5 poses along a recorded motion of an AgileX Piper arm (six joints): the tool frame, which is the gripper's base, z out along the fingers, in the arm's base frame.
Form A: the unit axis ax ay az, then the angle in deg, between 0 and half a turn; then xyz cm.
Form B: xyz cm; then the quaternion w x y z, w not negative. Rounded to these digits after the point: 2 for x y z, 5 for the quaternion.
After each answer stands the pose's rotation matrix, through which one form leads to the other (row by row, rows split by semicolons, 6 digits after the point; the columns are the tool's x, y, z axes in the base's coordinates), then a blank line. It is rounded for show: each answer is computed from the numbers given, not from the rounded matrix.
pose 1, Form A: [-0.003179 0.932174 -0.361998 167.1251 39.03 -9.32 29.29]
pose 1, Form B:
[39.03 -9.32 29.29 0.11212 -0.00316 0.92630 -0.35972]
-0.974839 0.074809 0.209982; -0.086514 0.741190 -0.665697; -0.205437 -0.667114 -0.716069

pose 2, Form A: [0.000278 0.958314 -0.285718 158.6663 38.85 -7.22 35.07]
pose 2, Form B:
[38.85 -7.22 35.07 0.18510 0.00027 0.94175 -0.28078]
-0.931477 0.104459 0.348480; -0.103429 0.842324 -0.528954; -0.348787 -0.528752 -0.773802

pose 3, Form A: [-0.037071 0.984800 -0.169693 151.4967 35.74 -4.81 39.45]
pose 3, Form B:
[35.74 -4.81 39.45 0.24618 -0.03593 0.95449 -0.16447]
-0.876208 0.012389 0.481774; -0.149569 0.943317 -0.296280; -0.458137 -0.331662 -0.824689

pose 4, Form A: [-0.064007 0.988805 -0.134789 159.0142 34.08 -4.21 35.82]
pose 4, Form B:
[34.08 -4.21 35.82 0.18211 -0.06294 0.97227 -0.13253]
-0.925747 -0.074110 0.370810; -0.170656 0.956947 -0.234796; -0.337445 -0.280643 -0.898538

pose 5, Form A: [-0.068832 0.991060 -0.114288 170.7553 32.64 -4.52 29.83]
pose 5, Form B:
[32.64 -4.52 29.83 0.08059 -0.06861 0.98784 -0.11392]
-0.977597 -0.117187 0.174846; -0.153908 0.964632 -0.214003; -0.143584 -0.236119 -0.961057

